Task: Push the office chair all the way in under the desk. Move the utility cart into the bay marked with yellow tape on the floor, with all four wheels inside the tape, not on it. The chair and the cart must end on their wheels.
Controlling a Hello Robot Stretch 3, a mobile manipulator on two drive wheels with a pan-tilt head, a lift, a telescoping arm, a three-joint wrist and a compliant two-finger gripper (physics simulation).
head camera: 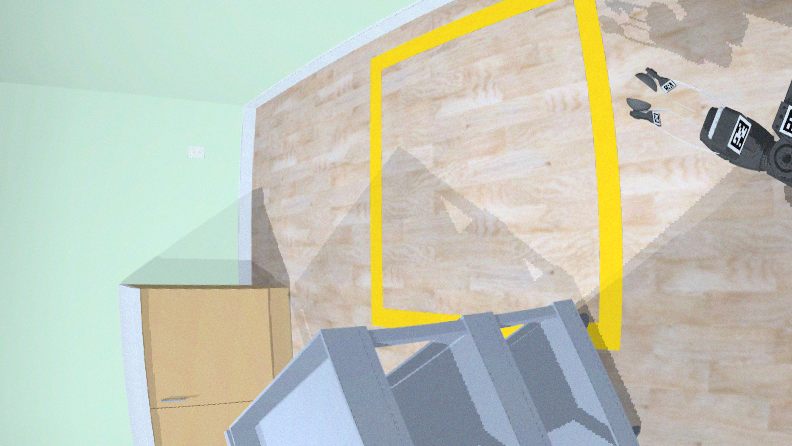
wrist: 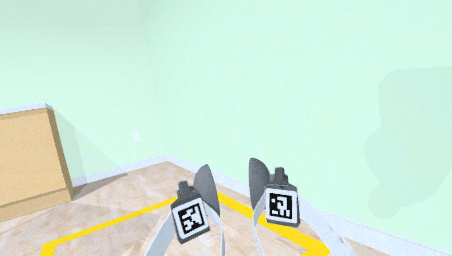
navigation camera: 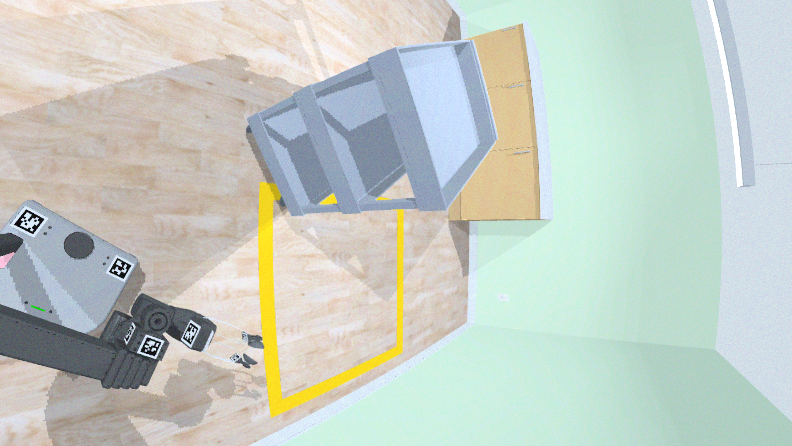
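Pixels of known places: gripper, fingertip midpoint: (head camera: 632, 88) (navigation camera: 259, 354); robot's base, origin of the base link: (navigation camera: 79, 243).
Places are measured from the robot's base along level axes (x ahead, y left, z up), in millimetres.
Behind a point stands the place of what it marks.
Note:
The grey utility cart (head camera: 368, 387) @(y -517, x 552, z 815 mm) (navigation camera: 407, 127) @(y -392, x 613, z 822 mm) stands upright across one end of the yellow tape bay (head camera: 609, 221) @(y -677, x 303, z 1 mm) (navigation camera: 266, 265) @(y -688, x 285, z 1 mm) (wrist: 290, 232). Its frame overlaps that end strip in both the head and navigation views, and most of the cart is outside the bay. One dark wheel shows close to the bay's corner and another well outside the tape; the other wheels are hidden. My gripper (head camera: 641, 92) @(y -422, x -24, z 614 mm) (navigation camera: 253, 351) @(y -422, x -24, z 614 mm) (wrist: 231, 179) @(y -422, x -24, z 614 mm) is open and empty, beside the long tape strip on the robot's side, apart from the cart. The office chair and desk do not show.
A wooden cabinet (head camera: 210, 343) @(y -1961, x 1674, z 499 mm) (navigation camera: 498, 182) @(y -1940, x 1711, z 510 mm) (wrist: 30, 160) stands against the wall behind the cart. Green walls with white baseboards meet in a corner beyond the bay. A wall outlet (head camera: 196, 151) @(y -3034, x 1060, z 401 mm) (navigation camera: 503, 297) @(y -3030, x 1064, z 405 mm) (wrist: 136, 136) is near that corner. My base (navigation camera: 83, 288) @(y -71, x -97, z 160 mm) is outside the tape.

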